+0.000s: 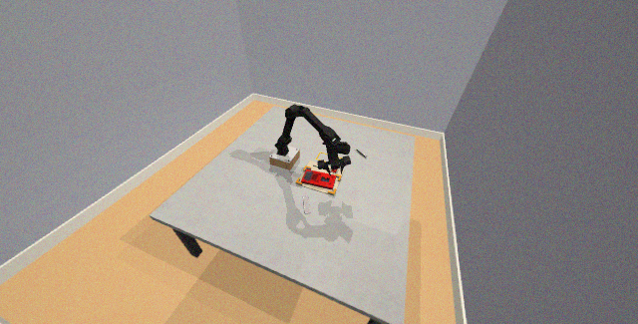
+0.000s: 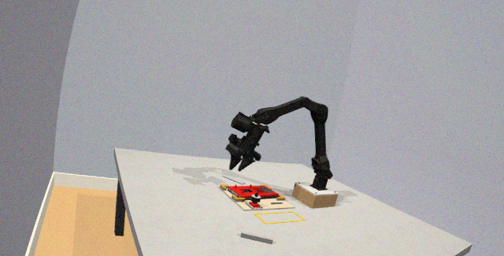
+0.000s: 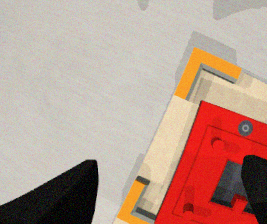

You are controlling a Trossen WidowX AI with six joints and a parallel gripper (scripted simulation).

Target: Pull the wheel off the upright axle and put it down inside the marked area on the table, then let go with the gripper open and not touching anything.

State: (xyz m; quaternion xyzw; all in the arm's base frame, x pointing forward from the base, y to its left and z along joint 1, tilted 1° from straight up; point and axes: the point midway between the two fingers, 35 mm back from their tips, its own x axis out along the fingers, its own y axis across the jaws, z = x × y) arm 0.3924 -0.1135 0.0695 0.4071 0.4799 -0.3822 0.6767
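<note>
Right now my gripper tip is 4 cm past the wheel, 13 cm to the right of it and 7 cm above it. Round my gripper tip: upright axle 4 cm behind, 14 cm to the left, 7 cm below; then dark bar 10 cm ahead, 37 cm to the left, 10 cm below.
</note>
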